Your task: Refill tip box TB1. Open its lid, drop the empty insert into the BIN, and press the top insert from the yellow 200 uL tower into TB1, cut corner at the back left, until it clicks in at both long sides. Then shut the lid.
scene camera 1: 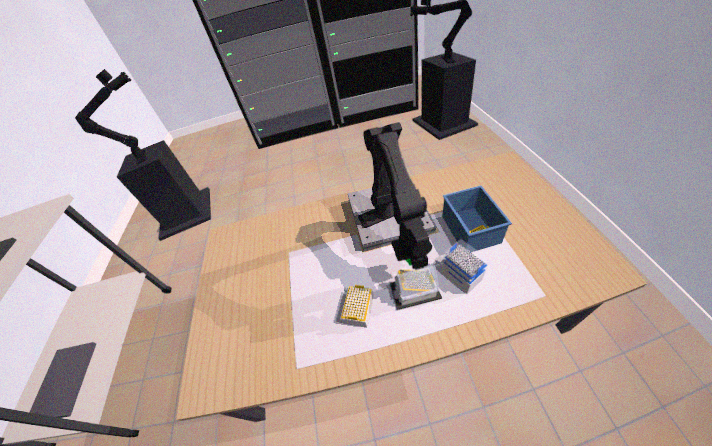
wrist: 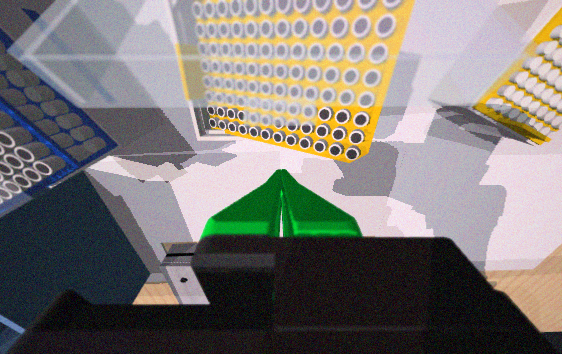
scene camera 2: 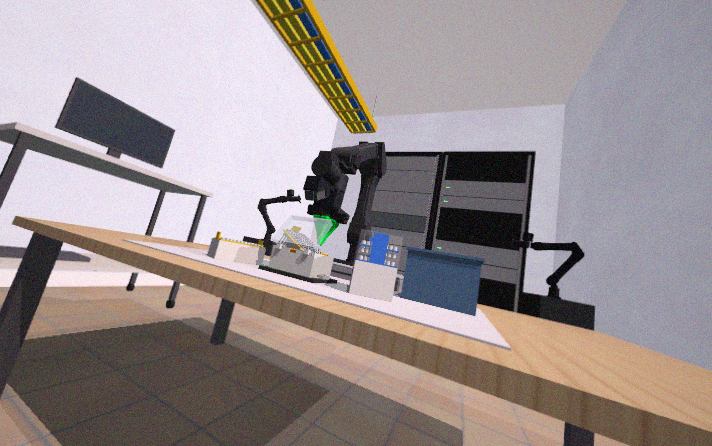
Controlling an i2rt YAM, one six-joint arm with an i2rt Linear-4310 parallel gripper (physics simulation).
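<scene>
Tip box TB1 (scene camera 1: 417, 297) (scene camera 2: 300, 264) stands on a dark base with its clear lid (scene camera 2: 297, 222) raised. A yellow insert with tips (scene camera 1: 415, 284) (scene camera 2: 300, 240) (wrist: 371, 131) sits tilted and skewed in the box, not level with the rim; its cut corner shows at the lower right in the wrist view. My gripper (scene camera 2: 321, 243) (wrist: 281, 177) is shut and empty, its green fingertips beside the lid and the insert's near edge; contact is unclear. The yellow tower (scene camera 1: 356, 303) (scene camera 2: 235, 249) (wrist: 531, 82) stands at the left in scene camera 1. A yellow insert (scene camera 1: 477, 229) lies in the BIN (scene camera 1: 486, 240) (scene camera 2: 441, 283) (wrist: 60, 240).
A blue rack tower (scene camera 1: 465, 264) (scene camera 2: 373, 278) (wrist: 37, 150) stands between the box and the bin. The white mat (scene camera 1: 325, 346) lies under the boxes on the wooden table (scene camera 1: 236, 367). The arm's base plate (scene camera 1: 378, 235) is behind the mat.
</scene>
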